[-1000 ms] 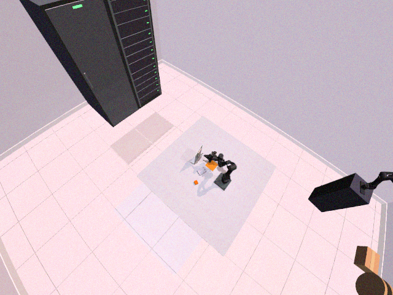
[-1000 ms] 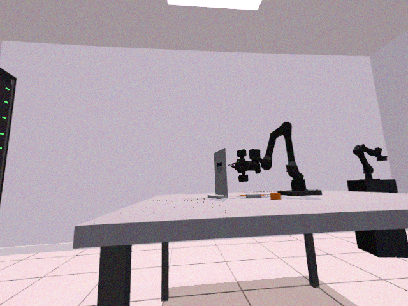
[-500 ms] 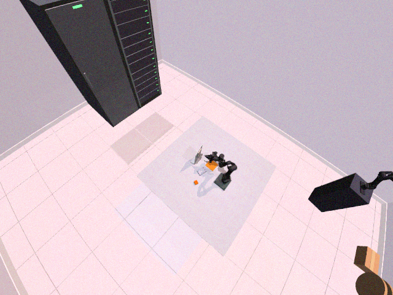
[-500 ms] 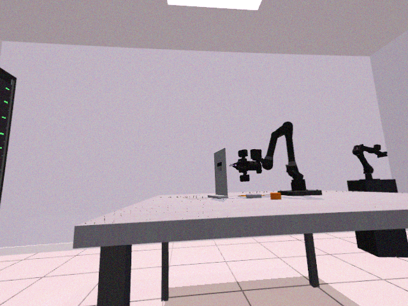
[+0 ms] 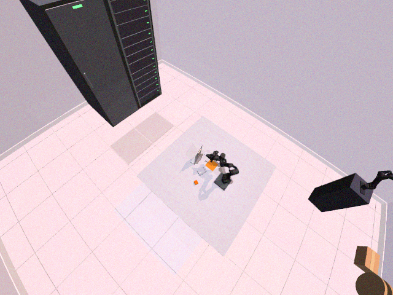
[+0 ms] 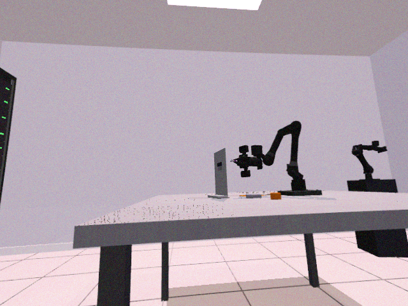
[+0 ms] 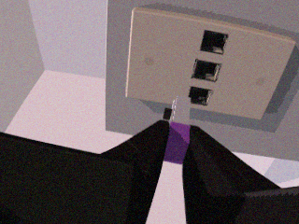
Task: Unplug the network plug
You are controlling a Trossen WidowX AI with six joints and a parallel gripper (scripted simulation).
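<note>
My gripper tip is 200 mm above the orange flat patch, 100 mm past it and 60 mm to the left of it. Round my gripper tip: purple network plug (right at my gripper tip); then orange cube (250 mm to the left, 190 mm below, 140 mm behind); then socket panel (90 mm below, 90 mm ahead, 40 mm to the left).
</note>
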